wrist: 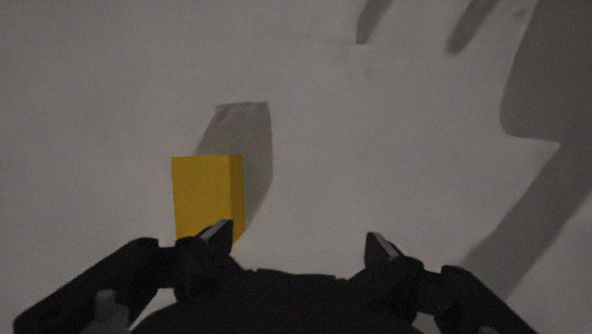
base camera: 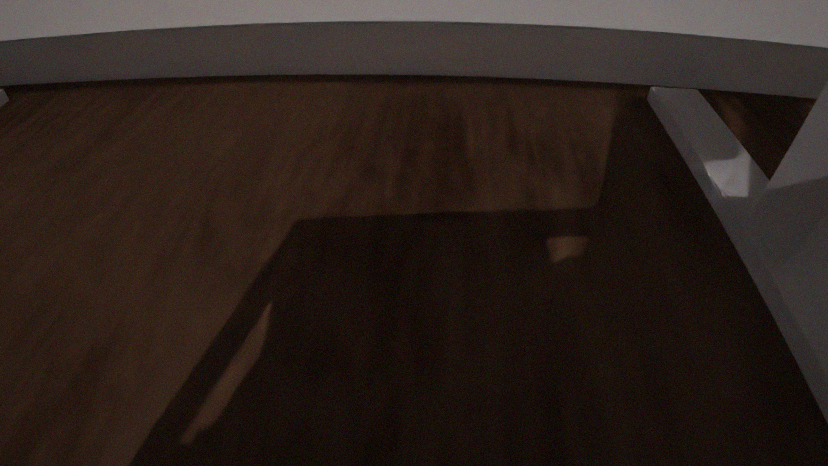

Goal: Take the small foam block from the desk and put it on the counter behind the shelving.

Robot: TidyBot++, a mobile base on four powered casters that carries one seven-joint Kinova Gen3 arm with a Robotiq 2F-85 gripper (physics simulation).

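Places are measured from the arm's base along level axes (x ahead, y left, z up), in millimetres.
Where they show: gripper, fingertip midpoint: (wrist: 298, 240).
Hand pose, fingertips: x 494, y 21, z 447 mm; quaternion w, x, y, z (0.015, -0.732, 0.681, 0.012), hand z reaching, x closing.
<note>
After its pixels a point has its place.
A yellow foam block (wrist: 202, 195) @[y 124, x 491, z 365 mm] stands on the light grey desk top (wrist: 320, 125) @[y 18, x 581, z 320 mm], left of centre in the wrist view, with its shadow behind it and to its right. My gripper (wrist: 298, 240) @[y 21, x 494, z 447 mm] is open and empty above the desk. The left finger overlaps the lower edge of the block in the wrist view, so the block lies ahead of that finger and to the left of the gap between the fingers. The lower part of the block is hidden behind the finger. The counter and the shelving do not show in the wrist view.
In the base camera view a white and grey leg frame (base camera: 683, 121) runs down the right side over a dark brown wood floor (base camera: 173, 173) @[y 309, x 602, z -400 mm]. A grey baseboard (base camera: 376, 52) @[y 36, x 864, z -360 mm] crosses the top. Shadows of the arm and gripper fall on the desk at the right of the wrist view.
</note>
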